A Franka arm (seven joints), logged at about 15 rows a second.
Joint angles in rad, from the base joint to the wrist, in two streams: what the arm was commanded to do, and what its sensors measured. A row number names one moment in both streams.
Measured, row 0:
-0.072 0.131 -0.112 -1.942 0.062 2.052 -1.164
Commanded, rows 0 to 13:
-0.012 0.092 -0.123 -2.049 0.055 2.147 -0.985
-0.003 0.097 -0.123 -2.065 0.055 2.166 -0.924
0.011 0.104 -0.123 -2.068 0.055 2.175 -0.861
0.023 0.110 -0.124 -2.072 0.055 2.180 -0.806
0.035 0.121 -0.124 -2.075 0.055 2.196 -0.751
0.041 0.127 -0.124 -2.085 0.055 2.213 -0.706
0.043 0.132 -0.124 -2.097 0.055 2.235 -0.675
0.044 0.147 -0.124 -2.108 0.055 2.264 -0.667
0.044 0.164 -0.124 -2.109 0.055 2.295 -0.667
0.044 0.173 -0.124 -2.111 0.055 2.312 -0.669
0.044 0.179 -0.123 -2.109 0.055 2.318 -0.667
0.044 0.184 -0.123 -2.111 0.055 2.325 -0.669
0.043 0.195 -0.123 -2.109 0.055 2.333 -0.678
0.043 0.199 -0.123 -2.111 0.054 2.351 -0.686
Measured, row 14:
0.032 0.193 -0.116 -2.098 0.061 2.307 -0.690
